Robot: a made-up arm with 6 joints.
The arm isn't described. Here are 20 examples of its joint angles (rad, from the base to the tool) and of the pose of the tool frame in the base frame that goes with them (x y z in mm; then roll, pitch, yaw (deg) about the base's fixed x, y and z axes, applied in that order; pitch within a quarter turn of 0, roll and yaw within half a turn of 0).
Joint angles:
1: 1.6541 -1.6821 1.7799 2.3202 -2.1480 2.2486
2: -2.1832 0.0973 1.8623 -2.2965 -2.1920 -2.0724
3: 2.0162 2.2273 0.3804 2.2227 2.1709 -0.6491
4: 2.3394 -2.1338 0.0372 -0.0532 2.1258 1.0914
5: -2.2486 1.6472 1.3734 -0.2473 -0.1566 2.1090
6: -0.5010 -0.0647 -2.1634 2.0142 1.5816 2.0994
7: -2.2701 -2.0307 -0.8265 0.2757 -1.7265 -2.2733
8: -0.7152 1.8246 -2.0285 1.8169 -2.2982 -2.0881
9: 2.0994 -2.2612 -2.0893 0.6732 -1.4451 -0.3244
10: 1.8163 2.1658 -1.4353 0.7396 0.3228 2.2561
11: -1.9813 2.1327 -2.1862 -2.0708 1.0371 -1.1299
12: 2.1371 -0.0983 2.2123 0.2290 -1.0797 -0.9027
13: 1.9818 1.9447 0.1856 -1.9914 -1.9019 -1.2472
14: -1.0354 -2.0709 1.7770 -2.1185 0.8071 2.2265
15: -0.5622 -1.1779 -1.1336 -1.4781 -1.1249 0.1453
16: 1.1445 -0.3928 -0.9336 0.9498 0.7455 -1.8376
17: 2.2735 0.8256 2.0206 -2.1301 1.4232 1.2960
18: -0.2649 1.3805 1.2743 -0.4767 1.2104 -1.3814
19: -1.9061 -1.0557 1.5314 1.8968 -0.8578 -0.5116
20: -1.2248 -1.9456 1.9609 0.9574 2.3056 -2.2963
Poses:
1: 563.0 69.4 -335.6 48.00 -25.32 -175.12
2: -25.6 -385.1 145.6 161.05 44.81 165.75
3: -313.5 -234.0 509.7 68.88 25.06 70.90
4: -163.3 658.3 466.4 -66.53 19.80 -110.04
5: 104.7 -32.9 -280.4 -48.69 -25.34 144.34
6: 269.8 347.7 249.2 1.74 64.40 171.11
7: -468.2 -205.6 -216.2 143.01 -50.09 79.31
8: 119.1 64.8 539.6 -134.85 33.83 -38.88
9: 86.8 -192.8 -35.8 76.48 20.12 169.49
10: -129.6 157.9 -103.2 29.03 10.67 16.80
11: 474.9 -243.5 638.1 -77.91 54.56 144.90
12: -149.4 404.6 -59.2 111.48 11.15 -13.31
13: -59.8 -53.8 181.4 -117.60 -44.76 17.77
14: 31.4 -105.0 248.6 -148.80 8.18 23.18
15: -25.9 -7.5 357.8 152.97 24.54 173.73
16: 205.7 -495.9 263.1 -13.55 45.05 129.56
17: -207.4 -89.3 -420.9 102.35 -49.44 146.40
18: -296.0 -599.1 324.1 -21.92 40.57 71.97
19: 253.8 158.3 -110.3 141.32 -42.95 -75.99
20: -8.0 130.5 0.9 36.97 -10.30 22.26
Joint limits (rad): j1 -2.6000..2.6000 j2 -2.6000..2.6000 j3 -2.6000..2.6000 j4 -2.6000..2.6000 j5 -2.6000..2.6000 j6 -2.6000..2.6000
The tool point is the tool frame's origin. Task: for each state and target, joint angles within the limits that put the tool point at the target. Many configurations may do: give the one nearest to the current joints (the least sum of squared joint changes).
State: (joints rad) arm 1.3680 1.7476 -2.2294 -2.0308 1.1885 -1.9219
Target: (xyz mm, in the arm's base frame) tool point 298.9 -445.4 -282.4
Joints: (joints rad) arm 1.8804 1.6174 -2.0654 -2.2269 1.0503 -1.6660
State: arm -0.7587 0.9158 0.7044 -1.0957 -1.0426 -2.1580
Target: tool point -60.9 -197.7 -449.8
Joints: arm -1.0739 1.0302 0.2603 -1.0266 -1.0967 -2.1170
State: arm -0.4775 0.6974 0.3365 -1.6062 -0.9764 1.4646
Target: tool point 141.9 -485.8 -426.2
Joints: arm -0.4721 0.7375 0.5055 -1.4372 -1.9018 1.8943
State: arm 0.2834 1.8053 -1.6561 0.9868 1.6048 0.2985
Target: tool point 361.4 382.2 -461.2
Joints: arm 0.9831 1.4503 -2.2122 0.7558 1.3550 0.5379
